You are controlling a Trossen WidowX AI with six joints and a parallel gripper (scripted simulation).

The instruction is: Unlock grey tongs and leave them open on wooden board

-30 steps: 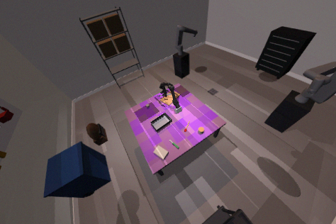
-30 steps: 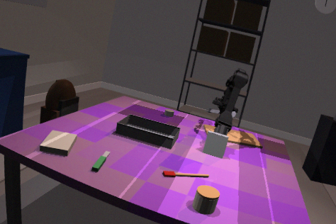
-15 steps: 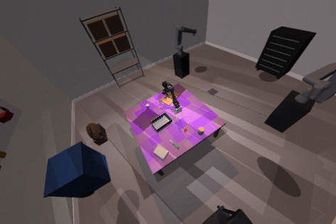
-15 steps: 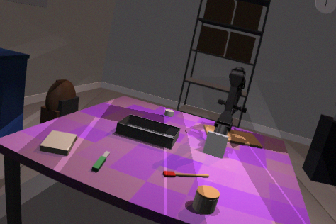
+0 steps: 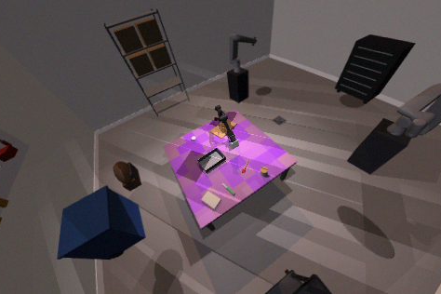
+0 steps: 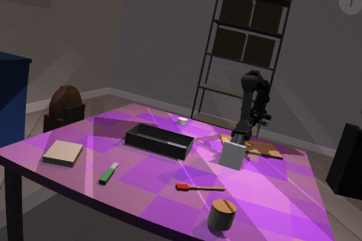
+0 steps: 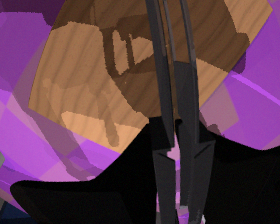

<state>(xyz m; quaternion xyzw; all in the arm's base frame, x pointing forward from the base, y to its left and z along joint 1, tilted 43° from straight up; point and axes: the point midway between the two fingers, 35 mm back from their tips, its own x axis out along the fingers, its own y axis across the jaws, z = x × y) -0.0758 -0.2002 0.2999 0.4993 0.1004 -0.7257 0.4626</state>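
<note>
The wooden board is 12 cm below my gripper tip, 3 cm behind it and 2 cm to the right of it. Round my gripper tip: beige block: 77 cm ahead, 72 cm to the left, 12 cm below; then roasting tin: 46 cm ahead, 33 cm to the left, 10 cm below; then red spatula: 69 cm to the left, 23 cm ahead, 13 cm below.
</note>
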